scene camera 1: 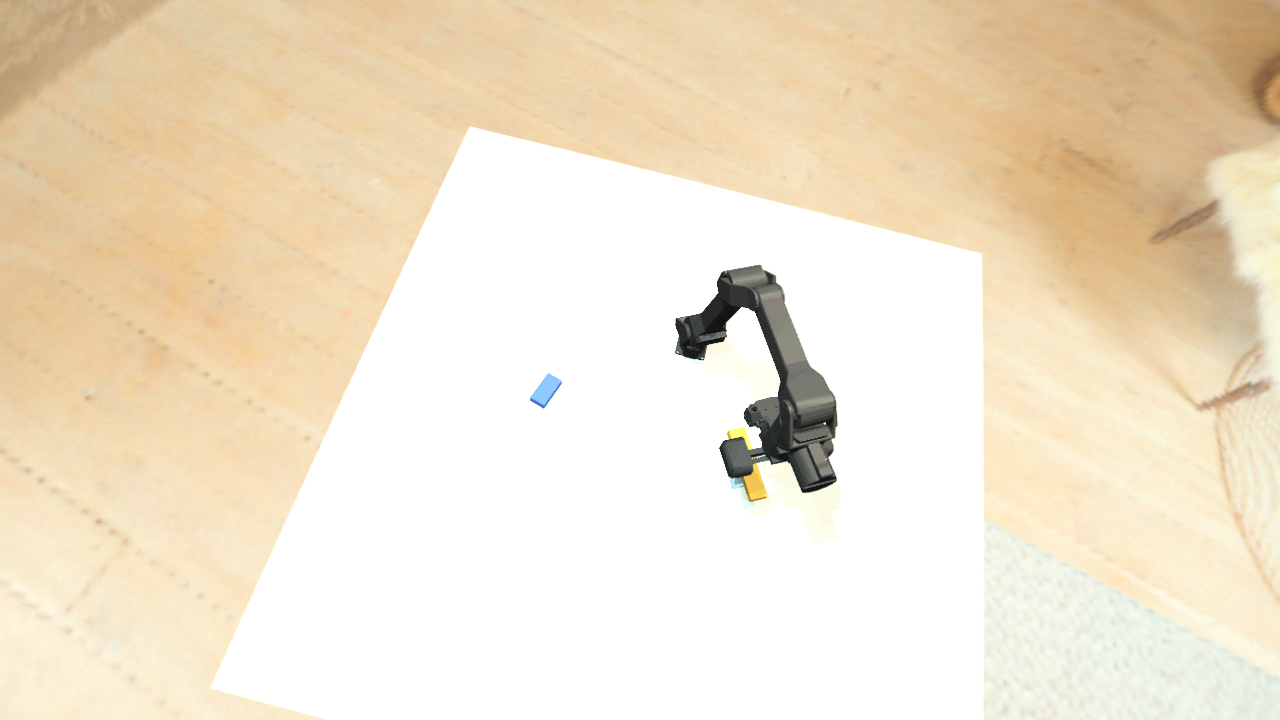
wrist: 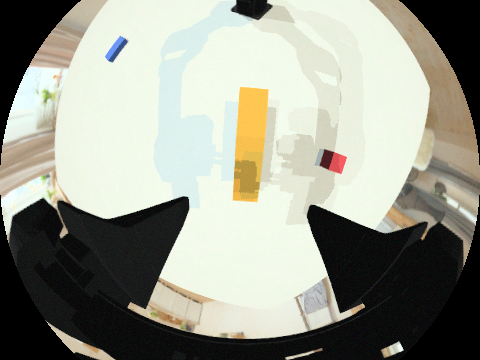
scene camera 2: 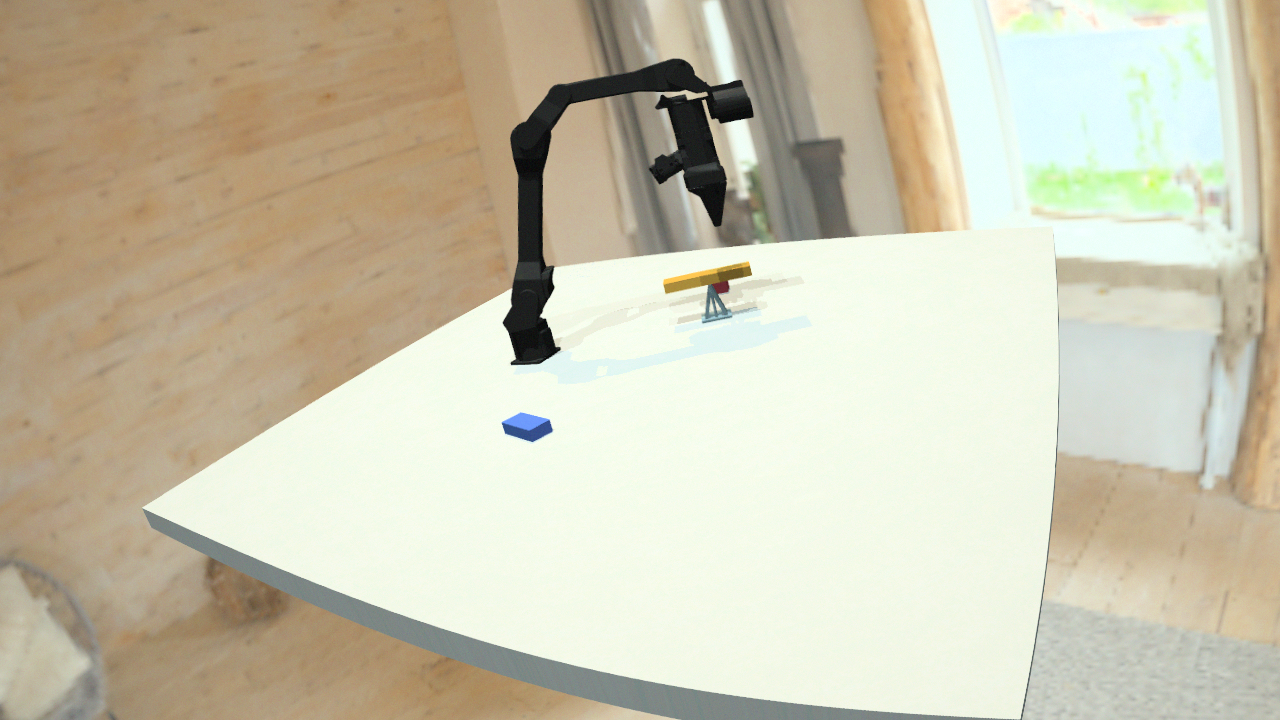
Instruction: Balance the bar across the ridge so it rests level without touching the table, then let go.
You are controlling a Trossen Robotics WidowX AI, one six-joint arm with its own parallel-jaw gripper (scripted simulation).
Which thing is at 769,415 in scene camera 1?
My gripper.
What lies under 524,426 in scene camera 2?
A blue flat block.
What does my gripper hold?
Nothing.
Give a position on a yellow bar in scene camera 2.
At 740,270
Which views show my gripper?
Scene camera 1, the wrist view and scene camera 2: all of them.
